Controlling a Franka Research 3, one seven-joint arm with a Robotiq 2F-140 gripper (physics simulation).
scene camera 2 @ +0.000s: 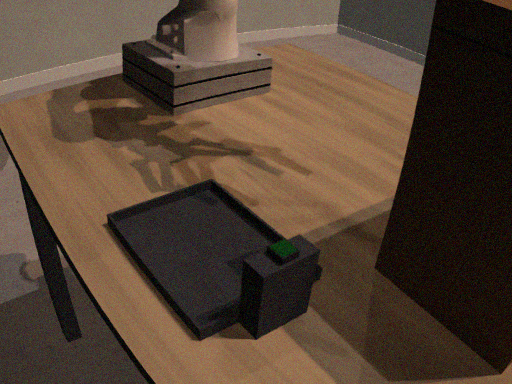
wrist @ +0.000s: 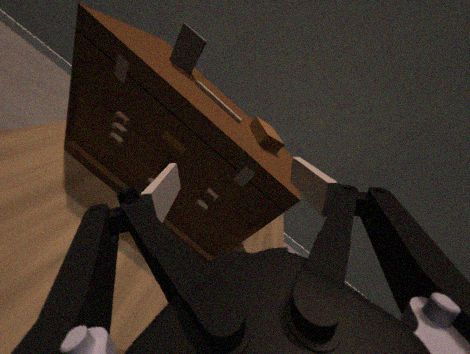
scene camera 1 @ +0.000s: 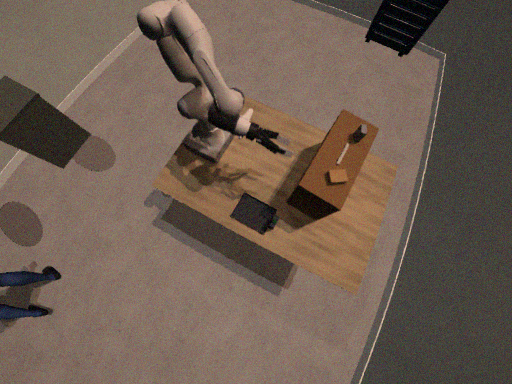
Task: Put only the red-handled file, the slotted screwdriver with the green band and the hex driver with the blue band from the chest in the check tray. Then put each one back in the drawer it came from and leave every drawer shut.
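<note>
The brown chest (scene camera 1: pixel 320 175) (scene camera 2: pixel 450 175) (wrist: pixel 95 100) stands on the table. Its front shows in the wrist view with small pale handles, and no drawer there stands visibly out. My gripper (scene camera 1: pixel 286 146) (wrist: pixel 235 172) is open and empty, above the table on the front side of the chest and apart from it. The black check tray (scene camera 1: pixel 252 212) (scene camera 2: pixel 185 240) lies near the table edge, and its visible floor holds no tool. The red-handled file, the green-banded screwdriver and the blue-banded hex driver do not show in any view.
On the chest top are a dark upright block (scene camera 1: pixel 360 133) (wrist: pixel 188 49), a thin white bar (scene camera 1: pixel 343 153) (wrist: pixel 218 101) and a small wooden block (scene camera 1: pixel 337 176) (wrist: pixel 266 135). A dark box with a green top (scene camera 2: pixel 283 250) stands at the tray's corner. A person's legs (scene camera 1: pixel 25 278) show at the left.
</note>
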